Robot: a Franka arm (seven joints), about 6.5 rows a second.
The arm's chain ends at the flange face. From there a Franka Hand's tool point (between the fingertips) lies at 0.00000 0.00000 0.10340 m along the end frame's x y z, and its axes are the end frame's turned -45 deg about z.
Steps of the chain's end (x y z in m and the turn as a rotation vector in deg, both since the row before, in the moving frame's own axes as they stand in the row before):
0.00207 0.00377 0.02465 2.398 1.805 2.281
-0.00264 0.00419 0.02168 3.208 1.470 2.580
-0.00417 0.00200 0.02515 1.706 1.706 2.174
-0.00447 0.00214 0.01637 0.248 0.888 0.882
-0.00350 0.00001 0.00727 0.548 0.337 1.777
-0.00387 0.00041 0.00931 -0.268 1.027 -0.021
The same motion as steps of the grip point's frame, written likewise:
0.00417 0.00348 0.02451 0.419 2.972 2.281
0.00118 -0.00099 0.02148 1.229 3.308 2.580
-0.00001 -0.00145 0.02506 0.000 2.413 2.174
-0.00323 -0.00082 0.01636 -0.453 0.803 0.882
-0.00135 -0.00272 0.00726 0.149 0.626 1.777
-0.00206 -0.00079 0.00929 -0.916 0.537 -0.021

